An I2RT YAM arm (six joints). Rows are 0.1 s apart.
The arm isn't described. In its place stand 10 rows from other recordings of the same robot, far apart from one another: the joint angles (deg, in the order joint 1, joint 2, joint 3, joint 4, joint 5, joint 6), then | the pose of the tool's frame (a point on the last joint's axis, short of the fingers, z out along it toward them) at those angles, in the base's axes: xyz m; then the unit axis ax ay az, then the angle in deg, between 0 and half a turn.
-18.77, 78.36, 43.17, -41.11, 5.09, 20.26 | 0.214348 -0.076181 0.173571 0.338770 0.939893 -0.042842 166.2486
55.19, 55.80, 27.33, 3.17, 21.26, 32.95 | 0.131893 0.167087 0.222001 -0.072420 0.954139 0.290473 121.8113
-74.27, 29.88, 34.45, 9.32, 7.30, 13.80 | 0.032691 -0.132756 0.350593 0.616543 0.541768 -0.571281 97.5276
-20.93, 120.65, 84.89, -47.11, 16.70, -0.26 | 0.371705 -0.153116 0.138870 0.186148 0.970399 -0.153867 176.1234
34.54, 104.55, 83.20, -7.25, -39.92, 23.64 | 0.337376 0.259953 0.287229 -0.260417 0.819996 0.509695 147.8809
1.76, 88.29, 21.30, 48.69, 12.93, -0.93 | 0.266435 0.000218 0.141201 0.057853 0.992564 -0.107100 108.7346
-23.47, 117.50, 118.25, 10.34, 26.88, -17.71 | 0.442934 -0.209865 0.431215 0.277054 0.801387 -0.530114 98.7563
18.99, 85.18, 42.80, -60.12, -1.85, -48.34 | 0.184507 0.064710 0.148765 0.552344 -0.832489 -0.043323 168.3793
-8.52, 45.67, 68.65, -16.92, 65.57, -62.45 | 0.119686 -0.050704 0.462602 0.108862 0.716368 -0.689178 145.2333
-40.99, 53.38, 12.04, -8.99, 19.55, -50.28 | 0.108999 -0.110500 0.125828 -0.017780 0.935356 -0.353262 166.2577
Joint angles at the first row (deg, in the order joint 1, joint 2, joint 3, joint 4, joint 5, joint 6):
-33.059 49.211 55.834 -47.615 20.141 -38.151
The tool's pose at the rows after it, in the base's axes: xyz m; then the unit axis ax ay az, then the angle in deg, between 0 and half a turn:
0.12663 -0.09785 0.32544 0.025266 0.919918 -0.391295 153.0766
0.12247 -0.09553 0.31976 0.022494 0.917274 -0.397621 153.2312
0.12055 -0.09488 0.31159 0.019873 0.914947 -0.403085 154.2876
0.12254 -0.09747 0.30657 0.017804 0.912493 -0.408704 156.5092
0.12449 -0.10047 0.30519 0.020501 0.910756 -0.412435 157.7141
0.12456 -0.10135 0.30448 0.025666 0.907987 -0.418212 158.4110
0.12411 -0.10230 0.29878 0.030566 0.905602 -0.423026 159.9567
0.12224 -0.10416 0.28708 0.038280 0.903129 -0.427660 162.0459
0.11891 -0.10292 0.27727 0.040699 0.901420 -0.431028 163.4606
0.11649 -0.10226 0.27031 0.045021 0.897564 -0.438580 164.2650
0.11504 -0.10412 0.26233 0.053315 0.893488 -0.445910 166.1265
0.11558 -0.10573 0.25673 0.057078 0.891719 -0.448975 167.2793
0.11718 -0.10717 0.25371 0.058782 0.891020 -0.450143 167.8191
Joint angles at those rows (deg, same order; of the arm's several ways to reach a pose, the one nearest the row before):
-33.059 47.310 53.758 -46.697 21.299 -39.878
-33.081 45.605 51.790 -45.909 21.758 -40.578
-33.058 44.620 49.649 -44.972 22.743 -41.298
-33.100 45.408 48.906 -44.469 24.449 -42.149
-33.431 46.305 48.906 -44.030 25.386 -42.458
-33.453 46.434 48.729 -43.746 26.523 -42.348
-33.519 46.434 47.550 -43.288 28.075 -42.305
-34.130 46.109 44.971 -42.040 29.692 -42.370
-34.194 45.059 42.589 -41.430 30.940 -42.456
-34.239 44.118 40.644 -40.294 32.250 -42.566
-34.764 44.098 38.873 -39.112 34.064 -42.632
-34.941 44.555 37.802 -38.130 35.112 -42.590
-34.940 45.211 37.343 -37.342 35.637 -42.480

